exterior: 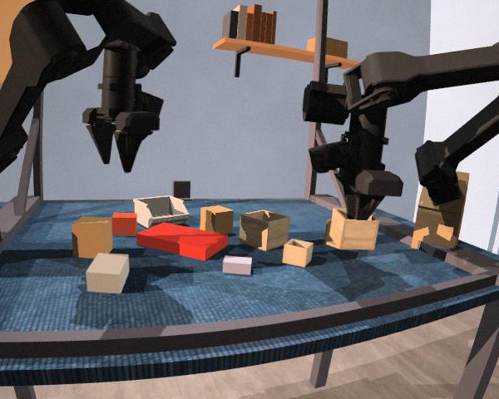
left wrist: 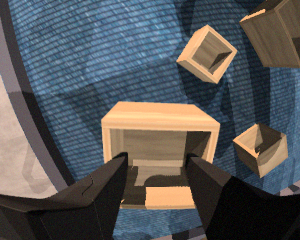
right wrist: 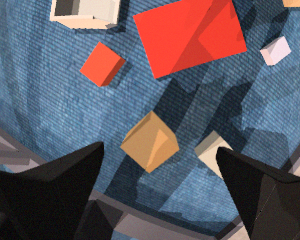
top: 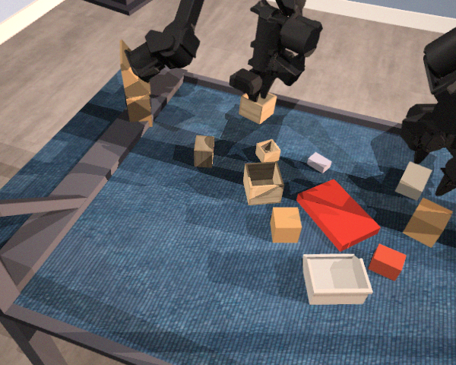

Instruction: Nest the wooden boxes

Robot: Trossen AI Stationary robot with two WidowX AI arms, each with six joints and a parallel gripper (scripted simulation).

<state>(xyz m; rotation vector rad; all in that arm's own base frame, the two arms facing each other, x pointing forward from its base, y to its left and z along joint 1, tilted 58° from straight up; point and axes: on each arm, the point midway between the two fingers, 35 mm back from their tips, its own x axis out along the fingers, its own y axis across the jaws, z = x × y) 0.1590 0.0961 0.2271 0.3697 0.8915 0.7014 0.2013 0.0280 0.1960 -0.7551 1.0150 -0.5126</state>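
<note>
My right gripper is now 17 cm above the flat red block, 12 cm to the right of it and 4 cm past it. From my right hand the other things lie so: beige block (17 cm below, 13 cm ahead); then red cube (17 cm below, 11 cm behind); then lavender block (21 cm to the left, 18 cm below, 9 cm ahead).
</note>
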